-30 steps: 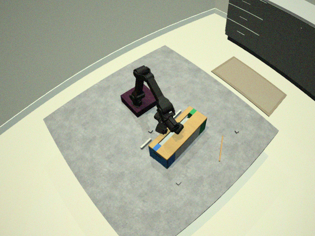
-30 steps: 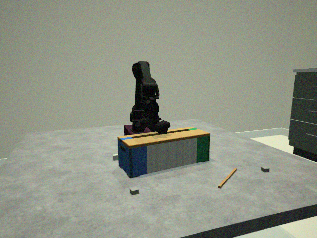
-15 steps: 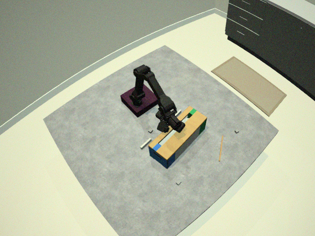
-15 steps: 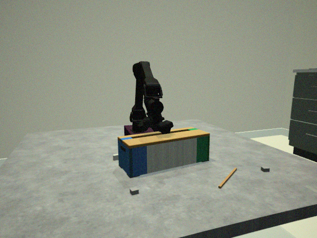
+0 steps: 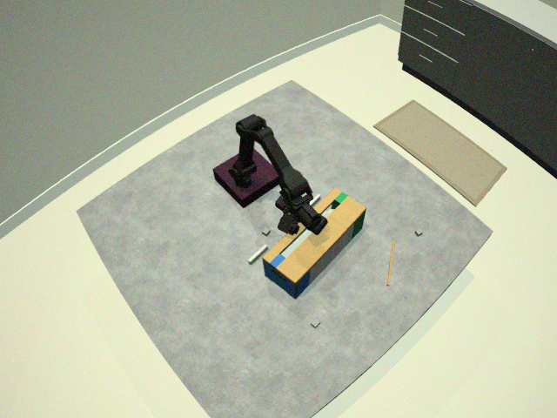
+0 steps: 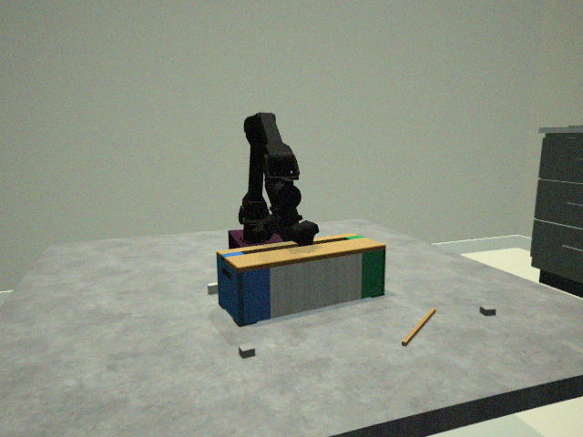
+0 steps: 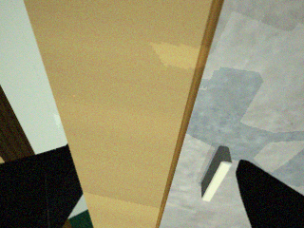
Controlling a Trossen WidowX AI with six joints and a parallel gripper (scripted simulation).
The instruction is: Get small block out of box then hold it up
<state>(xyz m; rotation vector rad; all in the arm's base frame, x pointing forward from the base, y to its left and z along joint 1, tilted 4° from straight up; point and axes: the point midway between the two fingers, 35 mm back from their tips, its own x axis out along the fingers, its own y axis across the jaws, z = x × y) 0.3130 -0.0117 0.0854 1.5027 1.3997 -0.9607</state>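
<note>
My gripper tip is 30 mm short of the box, 40 mm to the left of it and 30 mm above it. Also, from my gripper tip: orange stick 320 mm ahead, 100 mm to the left, 80 mm below; then tan block 60 mm ahead, 30 mm to the left.
</note>
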